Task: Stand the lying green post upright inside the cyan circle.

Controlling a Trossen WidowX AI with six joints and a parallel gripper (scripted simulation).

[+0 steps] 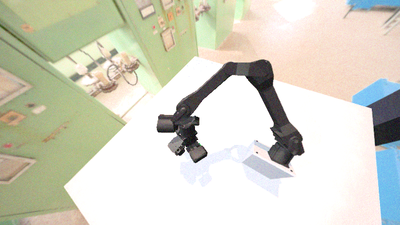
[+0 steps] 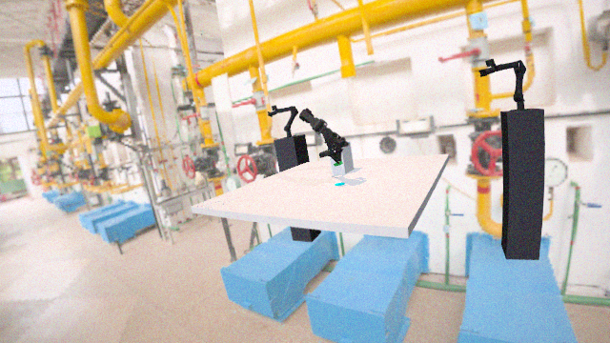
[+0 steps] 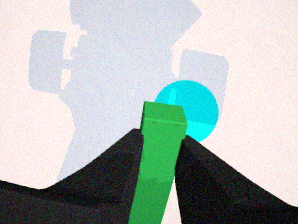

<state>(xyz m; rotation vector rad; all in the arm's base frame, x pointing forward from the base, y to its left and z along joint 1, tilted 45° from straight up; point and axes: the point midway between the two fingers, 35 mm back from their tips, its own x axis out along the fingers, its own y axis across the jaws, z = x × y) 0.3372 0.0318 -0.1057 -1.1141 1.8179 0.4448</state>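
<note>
The cyan circle is 1 cm ahead of my gripper tip, 2 cm to the right of it and 12 cm below it. Also, from my gripper tip: green post 1 cm behind, 2 cm to the right.
</note>
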